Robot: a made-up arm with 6 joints. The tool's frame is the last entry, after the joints.
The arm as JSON. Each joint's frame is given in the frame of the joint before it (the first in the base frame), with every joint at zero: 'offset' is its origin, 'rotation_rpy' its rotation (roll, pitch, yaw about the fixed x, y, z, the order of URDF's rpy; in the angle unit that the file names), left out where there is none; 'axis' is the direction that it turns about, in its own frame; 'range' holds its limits. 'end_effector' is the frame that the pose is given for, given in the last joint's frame.
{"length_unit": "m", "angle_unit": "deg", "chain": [
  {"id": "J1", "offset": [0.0, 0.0, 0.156], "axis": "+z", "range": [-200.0, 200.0]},
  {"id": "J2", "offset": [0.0, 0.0, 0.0], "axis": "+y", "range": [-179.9, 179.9]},
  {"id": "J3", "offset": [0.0, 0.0, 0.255], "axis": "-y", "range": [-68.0, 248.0]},
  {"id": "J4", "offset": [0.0, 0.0, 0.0], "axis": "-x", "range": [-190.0, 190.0]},
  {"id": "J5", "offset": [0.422, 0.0, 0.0], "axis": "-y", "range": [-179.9, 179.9]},
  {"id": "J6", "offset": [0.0, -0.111, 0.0], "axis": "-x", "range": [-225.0, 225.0]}
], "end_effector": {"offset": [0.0, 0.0, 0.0]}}
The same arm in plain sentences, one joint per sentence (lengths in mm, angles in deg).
The arm has six revolute joints in a row. What follows holds with every joint at zero, and every direction is one of the base frame's.
Joint 1 sits 156 mm along +z from the base frame's origin and turns about +z, from -200 to 200 deg.
Joint 2 sits at the same point as joint 1 and turns about +y, from -179.9 to 179.9 deg.
Joint 3 sits 255 mm along +z from joint 2 and turns about -y, from -68 to 248 deg.
Joint 4 sits at the same point as joint 3 and turns about -x, from -190 to 190 deg.
Joint 5 sits 422 mm along +x from joint 4 and turns about -y, from -179.9 to 179.9 deg.
Joint 6 sits 111 mm along -y from joint 5 and turns about -x, from -225 to 225 deg.
The tool frame, which is the frame that the pose is given for, sits at the same point as joint 6; its axes are parallel to the base frame's.

